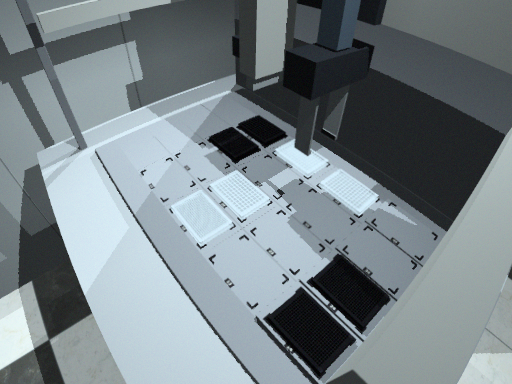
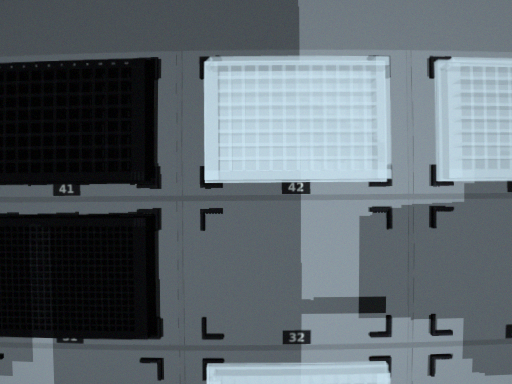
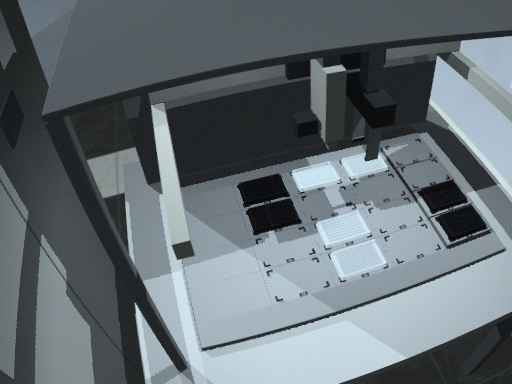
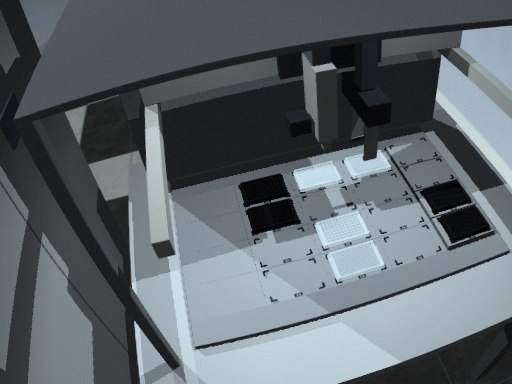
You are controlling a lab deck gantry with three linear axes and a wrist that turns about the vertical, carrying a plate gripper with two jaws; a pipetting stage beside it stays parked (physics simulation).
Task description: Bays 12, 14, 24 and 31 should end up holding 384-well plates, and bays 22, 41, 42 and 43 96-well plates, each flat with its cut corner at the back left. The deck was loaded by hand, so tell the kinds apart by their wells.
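Where they show: gripper, fingertip midpoint: [image 1: 316, 142] [image 3: 364, 149] [image 4: 363, 148]; robot's base, link origin: [image 1: 142, 172] [image 3: 277, 300] [image 4: 272, 300].
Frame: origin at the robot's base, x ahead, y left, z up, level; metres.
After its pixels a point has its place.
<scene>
My gripper [image 1: 316, 143] @[x 0.330, y 0.270, z 0.160 m] [image 3: 364, 149] @[x 0.330, y 0.270, z 0.160 m] [image 4: 364, 148] @[x 0.330, y 0.270, z 0.160 m] is open and empty, its jaws apart above the back row. Black plates: coarse-welled in bay 41 [image 2: 70, 120] @[x 0.075, y 0.364, z 0.014 m] [image 1: 262, 130] @[x 0.073, y 0.359, z 0.012 m], fine-welled in bay 31 [image 2: 75, 275] @[x 0.078, y 0.259, z 0.014 m] [image 1: 234, 144] @[x 0.078, y 0.250, z 0.014 m], fine-welled in bay 24 [image 1: 350, 290] @[x 0.558, y 0.146, z 0.028 m] [image 3: 442, 195] @[x 0.549, y 0.147, z 0.028 m] and bay 14 [image 1: 310, 330] @[x 0.559, y 0.039, z 0.028 m] [image 3: 461, 223] @[x 0.547, y 0.034, z 0.028 m]. White plates: coarse-welled in bay 42 [image 2: 297, 120] @[x 0.228, y 0.362, z 0.014 m] [image 3: 316, 176] @[x 0.227, y 0.356, z 0.014 m], whose back left corner looks cut, in bay 43 [image 2: 482, 120] @[x 0.355, y 0.362, z 0.013 m] [image 1: 348, 191] @[x 0.395, y 0.355, z 0.014 m] and in bay 22 [image 1: 239, 194] @[x 0.237, y 0.145, z 0.014 m] [image 3: 343, 229] @[x 0.226, y 0.144, z 0.012 m]; fine-welled in bay 12 [image 1: 201, 216] @[x 0.233, y 0.042, z 0.011 m] [image 3: 359, 260] @[x 0.226, y 0.035, z 0.014 m]. Several cut corners are too small to tell.
The parked pipetting stage's pale column [image 1: 270, 40] @[x 0.228, y 0.227, z 0.345 m] [image 3: 327, 105] @[x 0.185, y 0.194, z 0.383 m] stands left of the gripper. Bay 32 [image 2: 250, 275] @[x 0.195, y 0.256, z 0.000 m] holds no plate. Black corner brackets mark the bays. A pale beam [image 3: 170, 185] @[x -0.165, y 0.044, z 0.400 m] runs along the deck's left side.
</scene>
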